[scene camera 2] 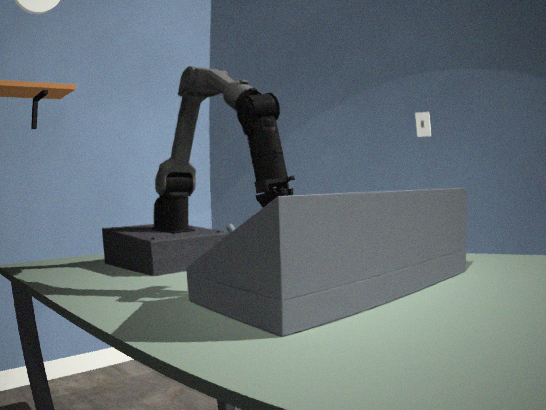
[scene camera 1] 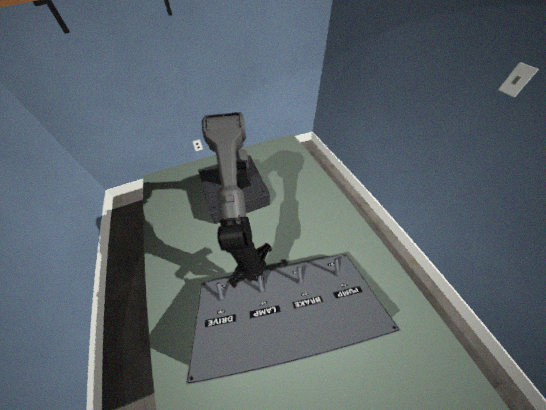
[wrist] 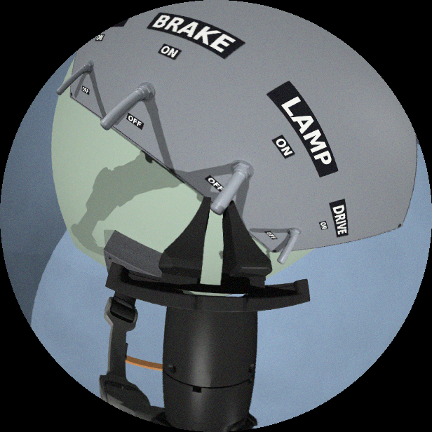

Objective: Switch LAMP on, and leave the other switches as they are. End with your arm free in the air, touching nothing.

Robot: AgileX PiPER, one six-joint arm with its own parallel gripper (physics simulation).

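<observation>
The grey sloped panel [scene camera 1: 295, 340] [scene camera 2: 370, 240] [wrist: 370, 115] carries several lever switches. The LAMP lever [scene camera 1: 261, 285] [wrist: 232, 188] leans to its OFF label. The BRAKE lever [scene camera 1: 300, 275] [wrist: 122, 109], the PUMP lever [scene camera 1: 337, 267] [wrist: 74, 79] and the DRIVE lever [scene camera 1: 220, 291] [wrist: 288, 247] also lean to OFF. My gripper [scene camera 1: 257, 279] [wrist: 217, 205] is at the panel's edge on the arm's side, its fingertips closed in on both sides of the LAMP lever's free end. In the second scene view the fingertips are hidden behind the panel box.
The arm's dark base block [scene camera 1: 257, 200] [scene camera 2: 127, 252] stands on the green table [scene camera 1: 320, 225] [scene camera 2: 425, 320], behind the panel's lever edge. The DRIVE and BRAKE levers stand on either side of the gripper. Blue walls and a wall shelf [scene camera 2: 55, 90] are farther off.
</observation>
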